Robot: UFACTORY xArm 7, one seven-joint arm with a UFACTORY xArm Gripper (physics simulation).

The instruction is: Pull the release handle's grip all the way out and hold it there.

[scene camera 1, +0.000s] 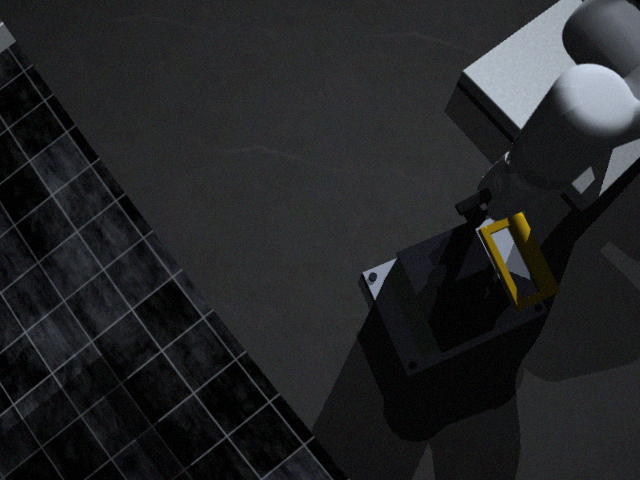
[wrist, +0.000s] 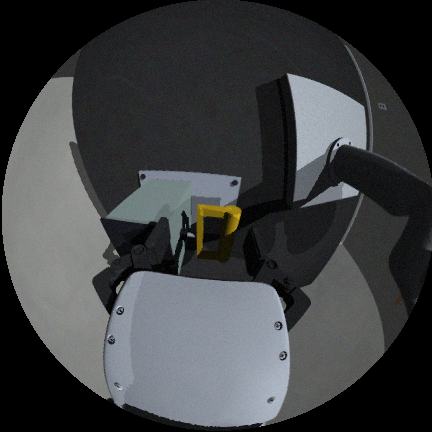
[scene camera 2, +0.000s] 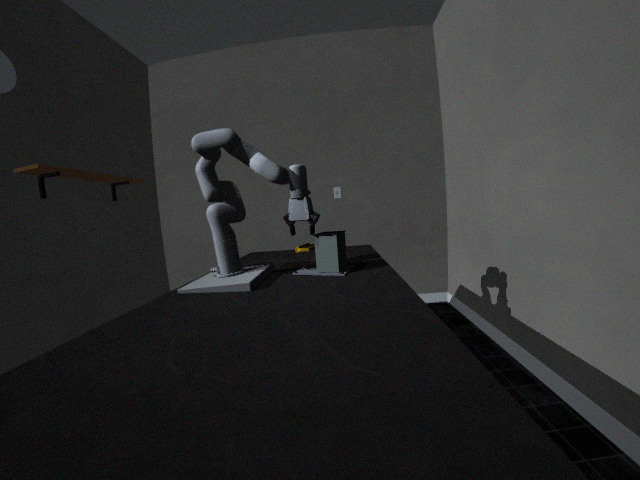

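The yellow rectangular grip of the release handle (scene camera 1: 542, 273) (scene camera 2: 303, 249) (wrist: 200, 232) sticks out sideways from a pale green box (scene camera 2: 327, 253) (wrist: 165, 200). A small gap shows between grip and box in the wrist view. The box stands on a light mounting plate (scene camera 1: 382, 276) (scene camera 2: 305, 271) (wrist: 215, 184) with dark bolts. My gripper (scene camera 2: 302, 231) (wrist: 207, 232) is open and empty, pointing down above the grip. In the wrist view the grip lies between the two fingers, with one finger overlapping the box. In scene camera 2 the fingertips are higher than the grip, near the height of the box's top.
The arm's pale base slab (scene camera 1: 516, 72) (scene camera 2: 222, 283) (wrist: 325, 125) lies on the dark table beyond the grip side of the box. The table edge and tiled floor (scene camera 1: 113, 289) are on the left in scene camera 1. A wooden shelf (scene camera 2: 77, 174) hangs on the left wall.
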